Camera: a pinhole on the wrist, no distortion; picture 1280 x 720 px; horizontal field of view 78.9 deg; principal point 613.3 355.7 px. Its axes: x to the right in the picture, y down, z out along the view. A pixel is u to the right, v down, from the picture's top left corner.
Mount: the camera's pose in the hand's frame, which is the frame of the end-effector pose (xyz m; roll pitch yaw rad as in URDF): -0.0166 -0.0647 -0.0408 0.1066 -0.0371 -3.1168
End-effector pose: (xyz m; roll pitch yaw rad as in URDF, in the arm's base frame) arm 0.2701 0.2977 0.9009 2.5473 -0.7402 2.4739
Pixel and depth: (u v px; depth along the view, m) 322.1 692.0 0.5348
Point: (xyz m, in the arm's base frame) -0.0854 0.6951 0.6348
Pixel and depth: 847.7 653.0 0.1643
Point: 0.2024 0.3276 0.7355
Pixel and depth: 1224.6 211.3 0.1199
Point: 0.2990 0.2977 0.7667
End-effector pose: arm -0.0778 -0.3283 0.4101 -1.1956 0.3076 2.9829
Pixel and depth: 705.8 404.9 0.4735
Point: -0.1468 -0.7104 0.6189
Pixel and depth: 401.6 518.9 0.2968
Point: -0.2359 -0.5114 0.5593
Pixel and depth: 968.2 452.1 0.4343
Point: -0.0118 -0.6910 0.6790
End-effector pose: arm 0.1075 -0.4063 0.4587 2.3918 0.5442 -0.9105
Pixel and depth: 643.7 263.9 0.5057
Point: -0.2723 -0.4816 0.2121
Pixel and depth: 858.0 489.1 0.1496
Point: 0.0179 -0.3258 0.3744
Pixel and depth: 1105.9 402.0 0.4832
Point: -0.3845 -0.2184 0.3039
